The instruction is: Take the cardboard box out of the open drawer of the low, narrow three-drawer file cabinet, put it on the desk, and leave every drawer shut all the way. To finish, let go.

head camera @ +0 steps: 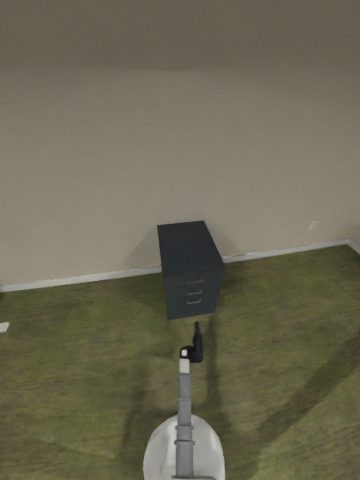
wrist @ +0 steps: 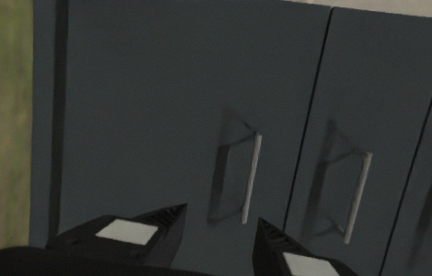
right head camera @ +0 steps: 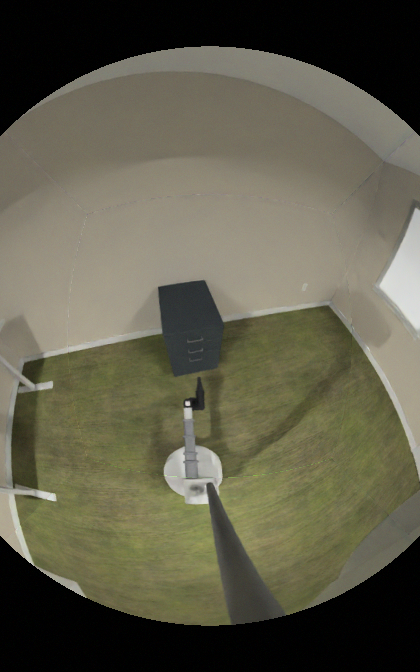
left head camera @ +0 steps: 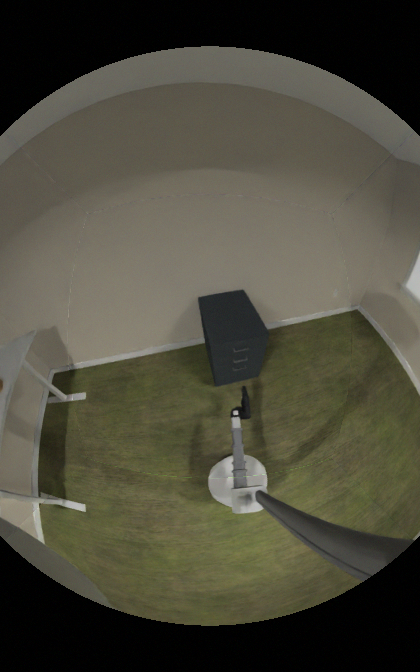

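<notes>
The low dark file cabinet [head camera: 187,245] [left head camera: 230,315] [right head camera: 187,307] stands against the wall. Its three drawer fronts look flush and shut. In the wrist view, the bottom drawer's handle [wrist: 252,177] and the middle drawer's handle [wrist: 357,197] stand out from the fronts. My gripper [head camera: 197,325] [left head camera: 244,388] [right head camera: 199,380] [wrist: 219,230] is partly open and empty, a little in front of the cabinet. The desk [left head camera: 14,370] is at the left edge of the left head view, with a small brown thing [left head camera: 1,384] on it, cut off by the edge; it may be the cardboard box.
The desk's white legs [left head camera: 75,397] [right head camera: 42,385] stand on the floor at the left. My round white base [head camera: 155,460] [left head camera: 217,480] [right head camera: 172,470] is in front of the cabinet, with the arm stretched toward it. A white panel [left head camera: 415,280] [right head camera: 405,280] is on the right wall.
</notes>
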